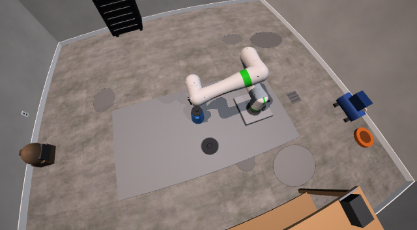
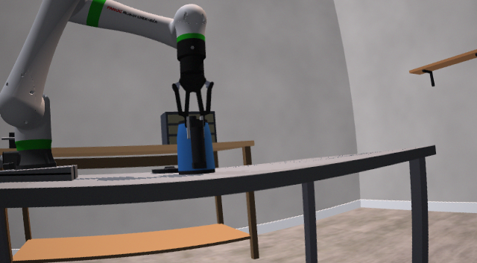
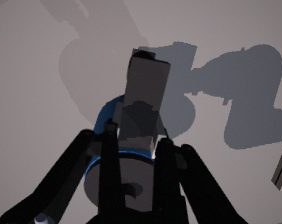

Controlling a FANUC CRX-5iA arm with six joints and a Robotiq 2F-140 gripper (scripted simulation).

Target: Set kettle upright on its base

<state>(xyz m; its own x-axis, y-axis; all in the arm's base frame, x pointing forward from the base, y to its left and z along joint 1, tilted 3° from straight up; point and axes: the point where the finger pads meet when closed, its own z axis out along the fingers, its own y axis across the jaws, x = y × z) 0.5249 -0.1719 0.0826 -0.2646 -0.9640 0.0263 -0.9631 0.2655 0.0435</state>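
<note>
The blue kettle is 5 cm below my hand, 3 cm to the left of it and 1 cm ahead of it. From my hand the other things lie so: round black base: 36 cm to the left, 13 cm below, 1 cm ahead.
</note>
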